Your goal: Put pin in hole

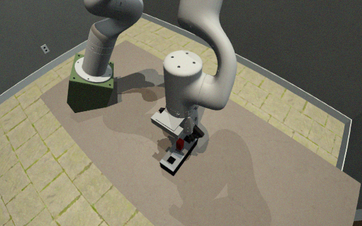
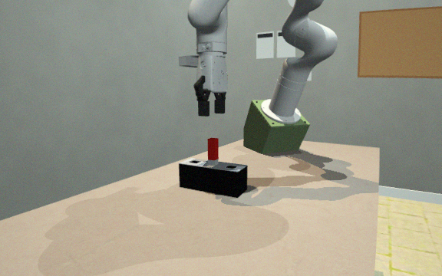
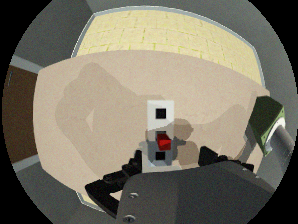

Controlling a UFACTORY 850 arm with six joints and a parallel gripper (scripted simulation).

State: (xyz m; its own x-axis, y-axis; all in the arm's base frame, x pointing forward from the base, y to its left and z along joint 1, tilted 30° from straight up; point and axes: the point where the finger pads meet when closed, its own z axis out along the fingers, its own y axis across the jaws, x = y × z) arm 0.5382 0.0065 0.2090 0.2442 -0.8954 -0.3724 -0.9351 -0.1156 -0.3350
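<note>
Right now the pin is 110 mm below my hand. Round my hand: black block (190 mm below).
</note>
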